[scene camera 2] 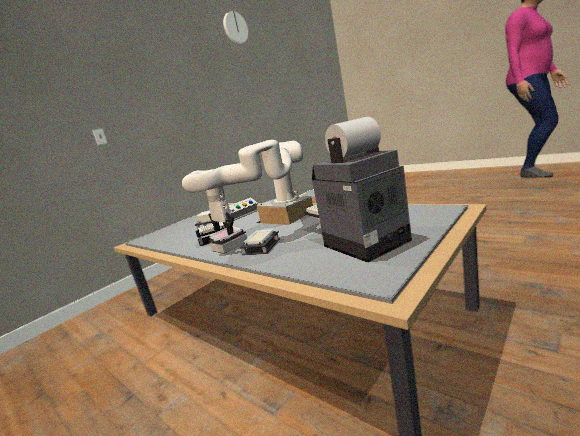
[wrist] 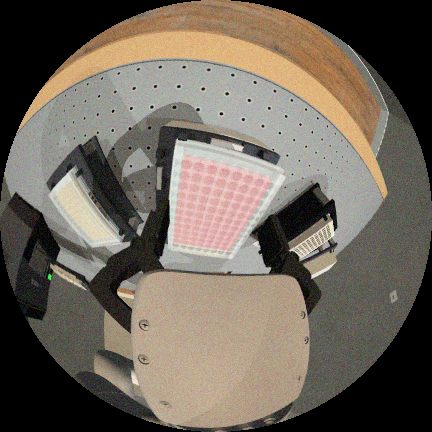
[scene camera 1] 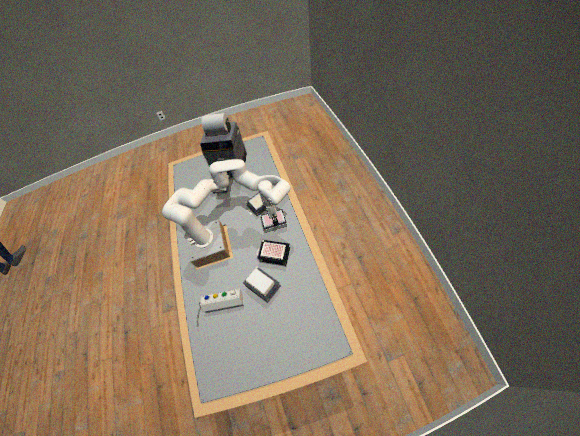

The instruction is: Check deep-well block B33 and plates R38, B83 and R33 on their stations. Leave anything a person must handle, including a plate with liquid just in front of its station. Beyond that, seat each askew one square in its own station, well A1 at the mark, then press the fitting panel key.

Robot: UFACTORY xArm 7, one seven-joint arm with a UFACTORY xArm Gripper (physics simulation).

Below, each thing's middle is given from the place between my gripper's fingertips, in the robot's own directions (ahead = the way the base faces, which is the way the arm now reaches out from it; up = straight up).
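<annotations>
The dark plate with pink wells (wrist: 322, 230) is 1 cm below my hand, 7 cm behind it and 19 cm to the right of it.
</annotations>
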